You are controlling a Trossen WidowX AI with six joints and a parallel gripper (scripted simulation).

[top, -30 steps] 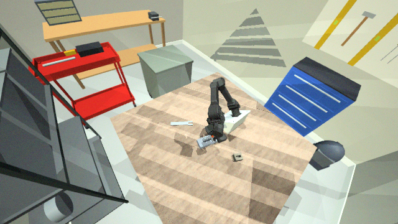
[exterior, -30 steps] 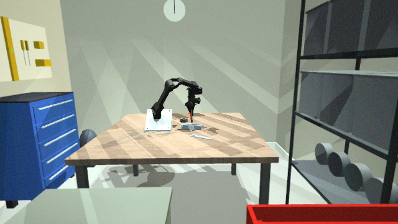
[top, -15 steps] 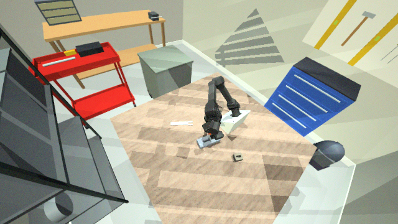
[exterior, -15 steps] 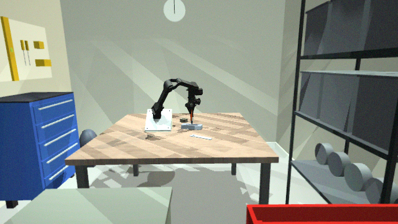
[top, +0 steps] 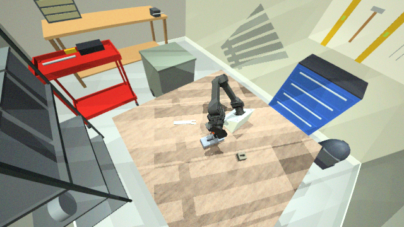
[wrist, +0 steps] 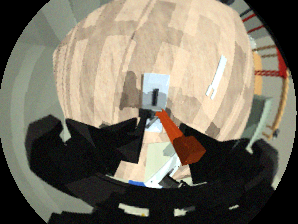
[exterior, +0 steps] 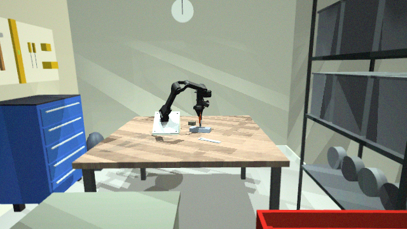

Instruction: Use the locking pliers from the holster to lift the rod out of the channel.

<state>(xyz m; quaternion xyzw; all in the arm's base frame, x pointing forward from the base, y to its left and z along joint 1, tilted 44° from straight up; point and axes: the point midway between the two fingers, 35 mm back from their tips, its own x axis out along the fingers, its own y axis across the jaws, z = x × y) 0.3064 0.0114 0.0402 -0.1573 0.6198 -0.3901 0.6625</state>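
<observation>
My gripper tip is now 10 mm to the right of the light blue channel block and 120 mm above it. Also, from my gripper tip: flat silver wrench: 40 mm ahead, 240 mm to the right, 130 mm below; then grey holster: 70 mm behind, 250 mm to the left, 130 mm below.
</observation>
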